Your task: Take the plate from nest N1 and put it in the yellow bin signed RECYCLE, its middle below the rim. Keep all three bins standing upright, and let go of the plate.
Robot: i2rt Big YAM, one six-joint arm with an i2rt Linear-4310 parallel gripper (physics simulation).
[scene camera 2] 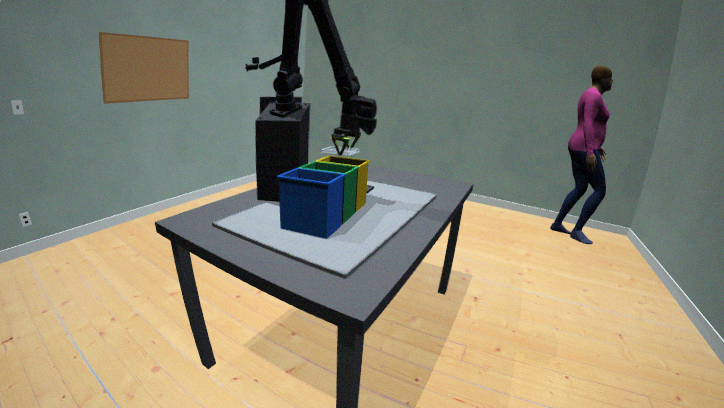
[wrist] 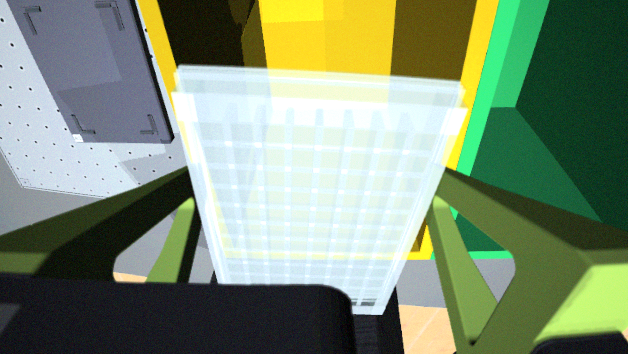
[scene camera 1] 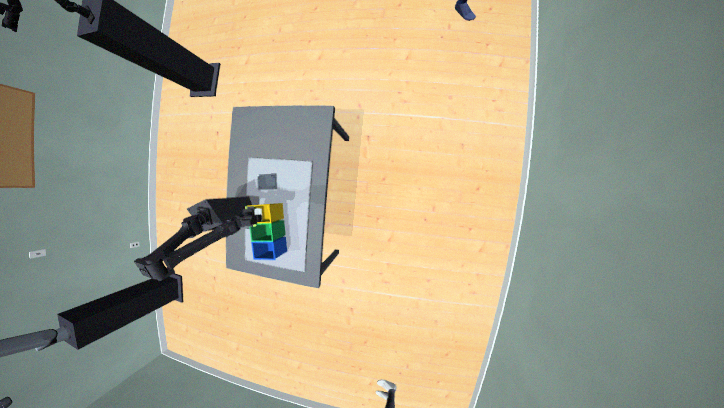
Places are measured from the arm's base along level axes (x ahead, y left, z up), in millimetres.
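Where they show: gripper, between the fingertips: (scene camera 2: 344, 153) (wrist: 313, 175) (scene camera 1: 256, 214); arm's base, origin of its link: (scene camera 2: 286, 110) (scene camera 1: 205, 215).
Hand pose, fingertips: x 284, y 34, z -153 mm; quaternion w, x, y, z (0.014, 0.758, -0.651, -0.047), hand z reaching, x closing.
Note:
Each offset is from my fingertips to the top centre of the thing. Level surfaces: height alone.
My gripper (scene camera 1: 256, 215) (scene camera 2: 346, 145) (wrist: 313, 175) is shut on the clear, gridded plate {21 mm back, 2 mm right, 18 mm up} (scene camera 2: 329, 150) (wrist: 315, 210), a finger on each long side. The plate is roughly level, a little above the rim of the yellow bin {5 mm back, 2 mm right, 30 mm down} (scene camera 1: 276, 211) (scene camera 2: 362, 186) (wrist: 330, 40). In the wrist view it covers the near part of that bin's opening; its near end reaches past the bin's near rim. The yellow bin stands upright; its sign does not show. The green bin {21 mm ahead, 130 mm right, 30 mm down} (scene camera 1: 277, 230) (scene camera 2: 349, 197) (wrist: 565, 100) and blue bin {46 mm ahead, 258 mm right, 30 mm down} (scene camera 1: 280, 248) (scene camera 2: 310, 207) stand upright beside it in a row.
A dark grey nest base {81 mm back, 218 mm left, 195 mm down} (scene camera 1: 267, 181) (scene camera 2: 371, 188) (wrist: 100, 80) with corner brackets lies beside the yellow bin, opposite the green one. Bins and base are on a pale perforated mat {210 mm down} (scene camera 1: 298, 174) (scene camera 2: 253, 223) (wrist: 30, 140) on the grey table (scene camera 1: 278, 131) (scene camera 2: 405, 283). A person (scene camera 2: 590, 126) is at the right.

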